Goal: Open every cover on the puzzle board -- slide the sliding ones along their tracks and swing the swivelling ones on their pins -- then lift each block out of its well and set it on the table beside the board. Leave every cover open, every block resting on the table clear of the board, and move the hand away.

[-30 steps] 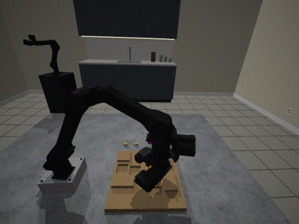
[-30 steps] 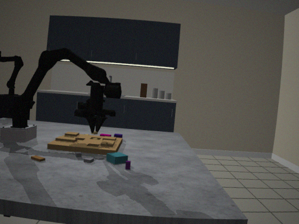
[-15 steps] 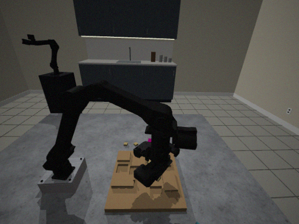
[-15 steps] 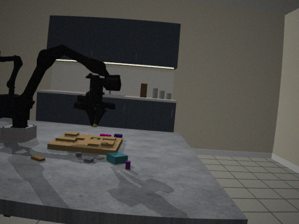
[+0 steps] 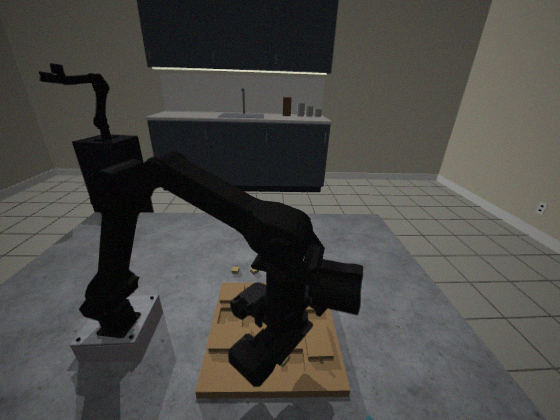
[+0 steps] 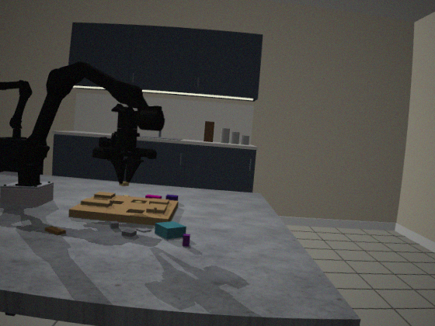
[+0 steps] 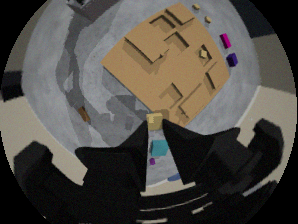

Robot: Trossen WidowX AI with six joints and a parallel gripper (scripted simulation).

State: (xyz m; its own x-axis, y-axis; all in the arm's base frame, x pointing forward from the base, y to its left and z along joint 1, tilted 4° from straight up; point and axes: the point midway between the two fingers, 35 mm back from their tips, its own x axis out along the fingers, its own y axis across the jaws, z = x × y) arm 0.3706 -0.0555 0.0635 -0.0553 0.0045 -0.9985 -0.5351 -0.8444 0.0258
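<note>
The tan puzzle board is 150 mm to the left of my gripper tip, 90 mm below it and 40 mm behind it. From my gripper tip the other things lie so: teal block 160 mm ahead, 100 mm below, 70 mm to the right; orange block 200 mm to the right, 110 mm below, 100 mm behind; small purple cylinder 220 mm ahead, 140 mm to the right, 100 mm below.
</note>
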